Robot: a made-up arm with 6 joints.
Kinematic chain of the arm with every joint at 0, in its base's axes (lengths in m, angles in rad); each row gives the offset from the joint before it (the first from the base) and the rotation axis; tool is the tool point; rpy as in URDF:
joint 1: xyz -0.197 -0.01 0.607 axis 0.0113 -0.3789 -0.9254
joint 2: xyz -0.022 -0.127 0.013 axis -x
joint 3: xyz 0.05 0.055 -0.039 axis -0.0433 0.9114 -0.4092
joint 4: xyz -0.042 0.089 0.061 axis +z
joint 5: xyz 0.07 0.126 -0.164 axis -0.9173 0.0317 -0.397
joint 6: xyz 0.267 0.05 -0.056 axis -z
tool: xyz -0.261 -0.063 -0.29 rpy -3.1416 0 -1.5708
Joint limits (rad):
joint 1: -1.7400..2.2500
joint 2: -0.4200..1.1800
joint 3: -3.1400..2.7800
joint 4: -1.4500..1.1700
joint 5: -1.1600..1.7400
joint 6: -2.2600..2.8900
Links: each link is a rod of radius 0.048 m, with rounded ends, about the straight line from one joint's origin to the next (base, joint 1, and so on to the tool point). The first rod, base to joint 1, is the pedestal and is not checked.
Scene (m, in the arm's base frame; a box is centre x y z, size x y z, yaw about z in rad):
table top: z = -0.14
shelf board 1: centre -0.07 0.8 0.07 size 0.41 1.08 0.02 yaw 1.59
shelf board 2: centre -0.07 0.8 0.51 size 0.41 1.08 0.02 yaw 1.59
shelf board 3: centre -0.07 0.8 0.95 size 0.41 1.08 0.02 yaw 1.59
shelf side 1: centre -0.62 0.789 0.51 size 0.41 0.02 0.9 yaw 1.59
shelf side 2: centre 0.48 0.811 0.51 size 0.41 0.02 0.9 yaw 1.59
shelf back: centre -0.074 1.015 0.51 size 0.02 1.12 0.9 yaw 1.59
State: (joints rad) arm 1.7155 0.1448 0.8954 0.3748 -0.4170 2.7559
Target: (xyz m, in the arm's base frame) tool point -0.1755 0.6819 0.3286
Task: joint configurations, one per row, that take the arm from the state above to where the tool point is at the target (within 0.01 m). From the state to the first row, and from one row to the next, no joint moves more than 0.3 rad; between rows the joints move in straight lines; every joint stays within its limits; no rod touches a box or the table.
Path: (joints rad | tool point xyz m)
1: 1.4469 0.1854 0.7701 0.5736 -0.4916 2.5746 | 0.5970 -0.0933 0.3865
2: 1.1783 0.2259 0.6448 0.7724 -0.5662 2.3933 | 0.5178 0.2844 0.3792
3: 0.9098 0.2665 0.5195 0.9712 -0.6408 2.2120 | 0.2346 0.5815 0.3460
4: 0.6412 0.3071 0.3942 1.1700 -0.7155 2.0307 | -0.1755 0.6819 0.3286

